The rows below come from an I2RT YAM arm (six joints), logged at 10 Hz.
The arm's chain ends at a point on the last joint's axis. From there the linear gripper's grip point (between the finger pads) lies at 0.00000 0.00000 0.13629 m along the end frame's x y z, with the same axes.
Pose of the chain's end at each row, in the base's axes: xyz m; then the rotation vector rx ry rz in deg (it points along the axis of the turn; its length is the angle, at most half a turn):
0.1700 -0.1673 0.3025 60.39 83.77 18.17
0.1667 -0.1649 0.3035 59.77 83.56 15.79
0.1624 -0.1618 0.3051 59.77 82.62 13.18
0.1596 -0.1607 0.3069 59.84 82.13 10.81
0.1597 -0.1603 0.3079 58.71 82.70 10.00
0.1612 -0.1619 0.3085 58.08 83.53 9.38
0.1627 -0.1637 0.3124 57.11 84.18 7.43
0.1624 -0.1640 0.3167 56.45 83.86 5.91
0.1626 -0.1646 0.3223 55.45 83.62 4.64
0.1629 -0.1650 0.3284 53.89 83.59 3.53
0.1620 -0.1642 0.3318 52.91 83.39 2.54
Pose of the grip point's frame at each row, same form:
0.2923 -0.2195 0.2727 60.39 83.77 18.17
0.2878 -0.2203 0.2746 59.77 83.56 15.79
0.2816 -0.2219 0.2776 59.77 82.62 13.18
0.2769 -0.2247 0.2800 59.84 82.13 10.81
0.2772 -0.2240 0.2814 58.71 82.70 10.00
0.2787 -0.2252 0.2812 58.08 83.53 9.38
0.2794 -0.2284 0.2849 57.11 84.18 7.43
0.2784 -0.2306 0.2906 56.45 83.86 5.91
0.2783 -0.2324 0.2979 55.45 83.62 4.64
0.2789 -0.2331 0.3061 53.89 83.59 3.53
0.2779 -0.2329 0.3111 52.91 83.39 2.54

